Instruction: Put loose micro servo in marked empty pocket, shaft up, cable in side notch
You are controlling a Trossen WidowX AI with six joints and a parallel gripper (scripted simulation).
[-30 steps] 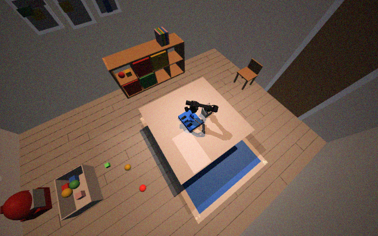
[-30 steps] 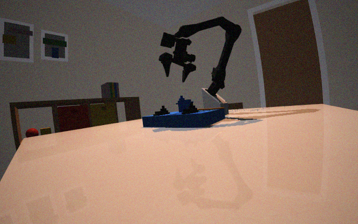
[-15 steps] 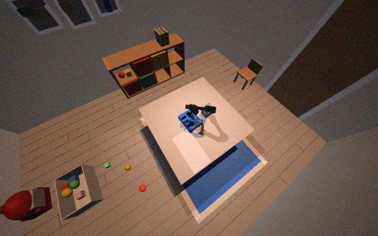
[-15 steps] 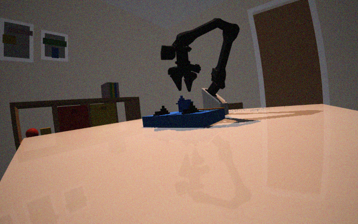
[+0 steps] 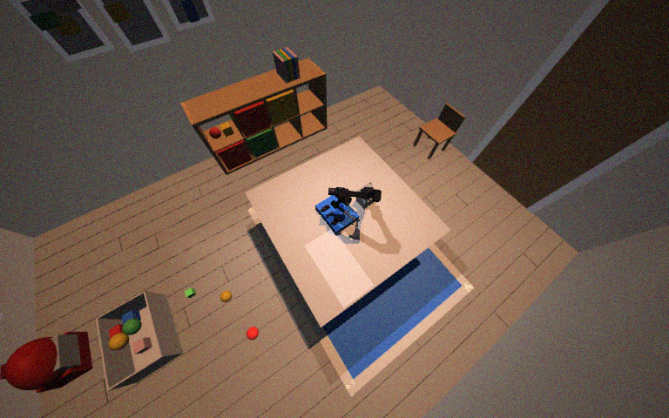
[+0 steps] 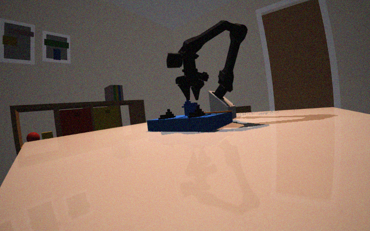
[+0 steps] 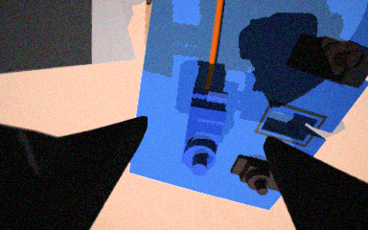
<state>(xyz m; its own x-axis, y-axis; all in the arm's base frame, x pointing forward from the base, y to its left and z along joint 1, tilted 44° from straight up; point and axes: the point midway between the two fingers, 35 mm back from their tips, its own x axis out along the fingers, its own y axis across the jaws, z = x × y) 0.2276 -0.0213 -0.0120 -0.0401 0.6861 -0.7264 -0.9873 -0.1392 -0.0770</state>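
Right now the blue robot deck is 9 cm below my gripper tip.
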